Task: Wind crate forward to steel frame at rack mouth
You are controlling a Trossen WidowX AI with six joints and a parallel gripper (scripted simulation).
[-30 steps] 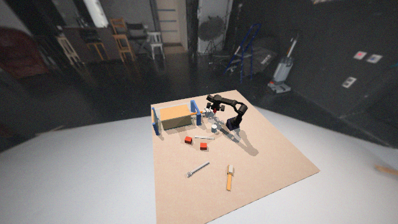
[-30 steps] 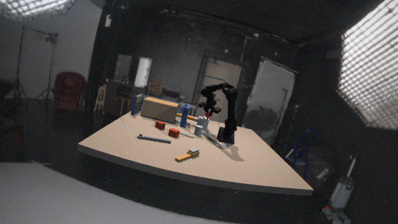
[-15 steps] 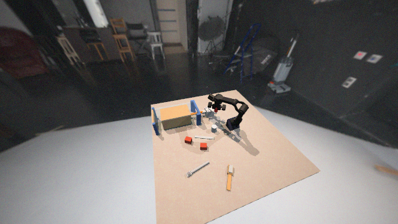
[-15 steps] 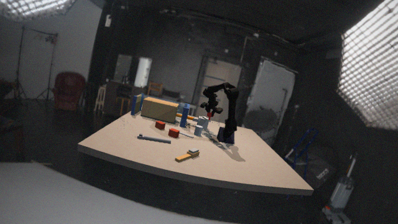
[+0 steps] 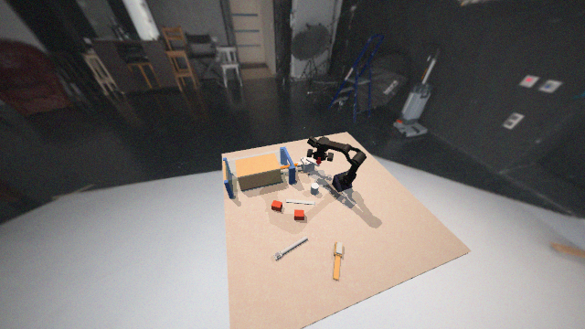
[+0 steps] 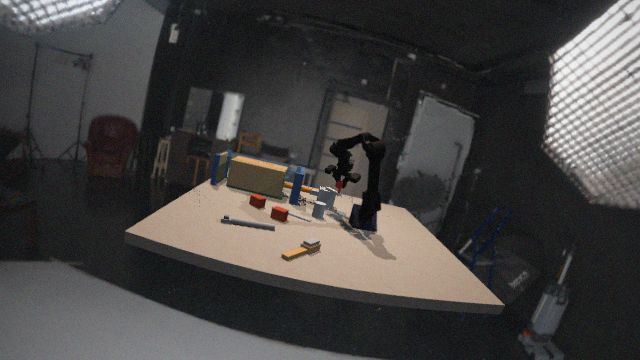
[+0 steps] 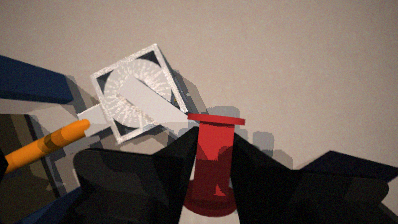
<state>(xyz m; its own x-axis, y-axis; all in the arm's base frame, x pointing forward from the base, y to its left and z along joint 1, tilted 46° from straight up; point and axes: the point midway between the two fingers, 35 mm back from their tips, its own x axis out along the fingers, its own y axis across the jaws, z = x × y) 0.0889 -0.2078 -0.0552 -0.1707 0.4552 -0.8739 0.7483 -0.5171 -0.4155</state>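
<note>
Right now my gripper tip is 3 cm above the winch handle, 2 cm to the left of it and 2 cm short of it. Round my gripper tip: grey winch (10 cm below, 9 cm to the right, 3 cm ahead); red knob (1 cm to the left, 1 cm ahead); blue steel frame (20 cm ahead, 11 cm to the right, 3 cm below).
</note>
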